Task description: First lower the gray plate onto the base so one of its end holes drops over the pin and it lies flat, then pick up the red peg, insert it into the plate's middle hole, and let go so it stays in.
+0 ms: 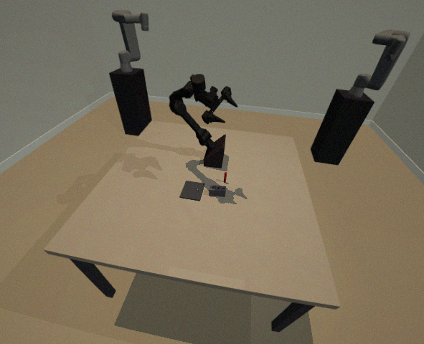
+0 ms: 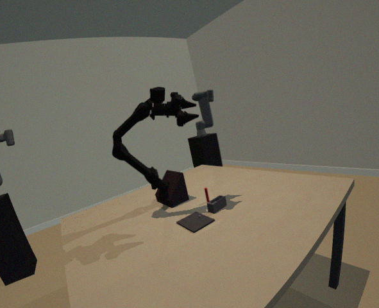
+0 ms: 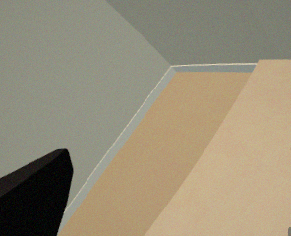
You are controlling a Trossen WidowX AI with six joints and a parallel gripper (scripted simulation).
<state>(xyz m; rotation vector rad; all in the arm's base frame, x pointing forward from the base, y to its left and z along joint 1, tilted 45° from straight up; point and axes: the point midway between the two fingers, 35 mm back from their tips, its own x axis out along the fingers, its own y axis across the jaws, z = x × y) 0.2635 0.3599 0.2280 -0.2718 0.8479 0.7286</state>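
My gripper tip is 50 mm short of the gray plate, 30 mm to the left of it and 450 mm above it. From my gripper tip the other things lie so: red peg: 70 mm behind, 450 mm below; then dark square base: 50 mm ahead, 160 mm to the right, 480 mm below.
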